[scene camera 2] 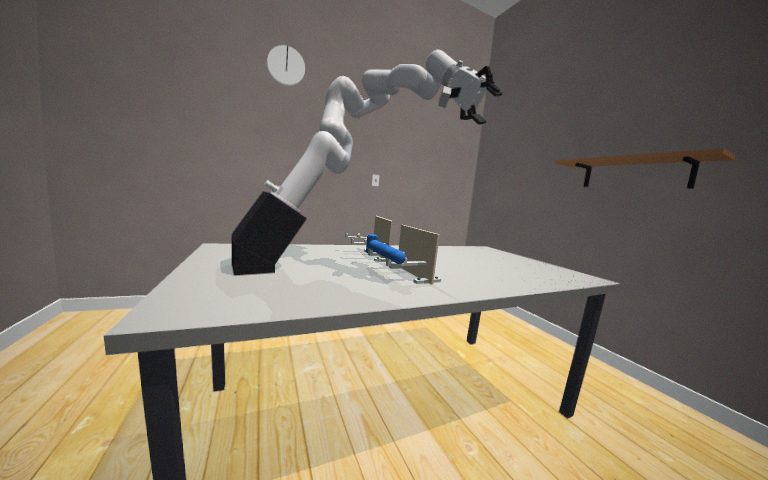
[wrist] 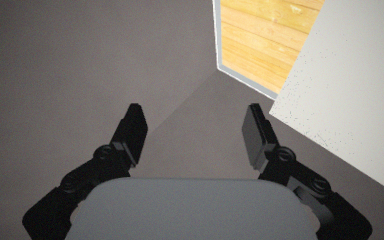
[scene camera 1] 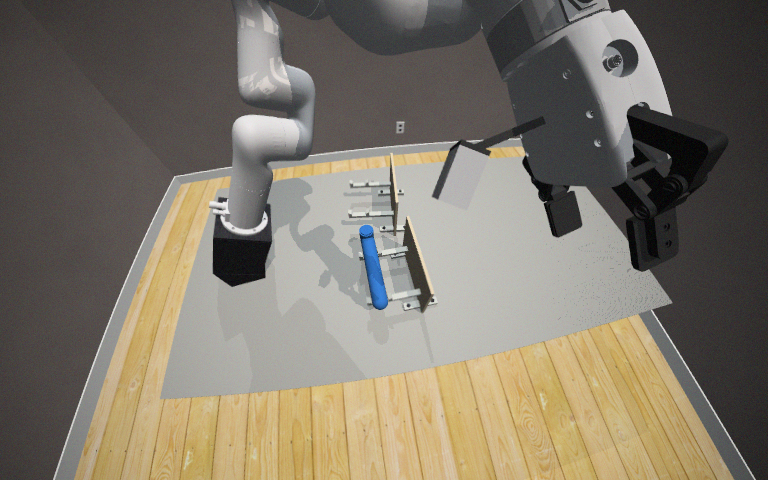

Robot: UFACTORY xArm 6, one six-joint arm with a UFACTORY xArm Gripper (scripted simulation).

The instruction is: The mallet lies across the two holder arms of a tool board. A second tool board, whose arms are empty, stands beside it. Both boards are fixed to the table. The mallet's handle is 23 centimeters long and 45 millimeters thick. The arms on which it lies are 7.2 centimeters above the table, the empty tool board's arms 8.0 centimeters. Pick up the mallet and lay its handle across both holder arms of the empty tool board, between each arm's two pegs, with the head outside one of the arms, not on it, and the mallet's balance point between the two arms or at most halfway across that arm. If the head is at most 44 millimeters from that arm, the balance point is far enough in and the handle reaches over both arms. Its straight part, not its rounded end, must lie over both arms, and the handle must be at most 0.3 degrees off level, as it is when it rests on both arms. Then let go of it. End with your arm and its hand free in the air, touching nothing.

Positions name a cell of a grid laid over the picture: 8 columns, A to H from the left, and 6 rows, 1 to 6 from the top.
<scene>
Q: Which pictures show my gripper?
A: Scene camera 2, the wrist view and scene camera 1: all of them.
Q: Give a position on a mallet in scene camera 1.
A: D4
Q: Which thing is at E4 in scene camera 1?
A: A tool board.
</scene>
